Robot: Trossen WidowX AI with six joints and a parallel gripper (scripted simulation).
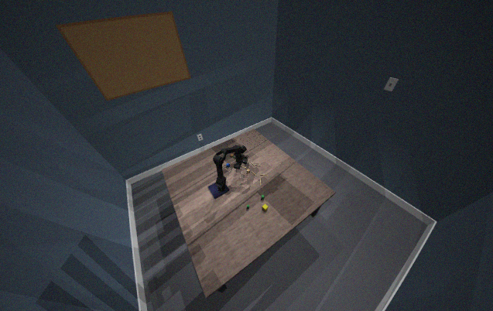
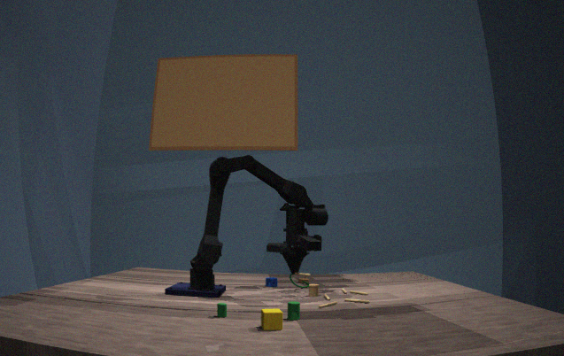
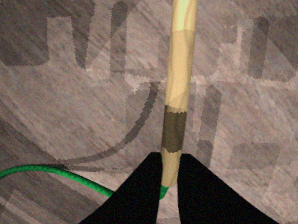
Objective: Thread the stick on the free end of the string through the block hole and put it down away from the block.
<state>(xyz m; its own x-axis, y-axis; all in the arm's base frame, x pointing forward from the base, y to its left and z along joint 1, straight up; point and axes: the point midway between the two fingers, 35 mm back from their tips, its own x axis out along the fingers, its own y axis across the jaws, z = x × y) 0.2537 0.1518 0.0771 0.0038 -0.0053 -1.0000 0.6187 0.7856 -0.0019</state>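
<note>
Now: gripper tip 1 cm to the left of the thin wooden stick and 1 cm short of it. The rest, counted from my gripper tip: blue block (12 cm to the left, 10 cm behind, 4 cm below); then tan wooden cylinder (7 cm ahead, 6 cm to the right, 4 cm below); then round wooden button (26 cm to the left, 5 cm below, 1 cm behind).
</note>
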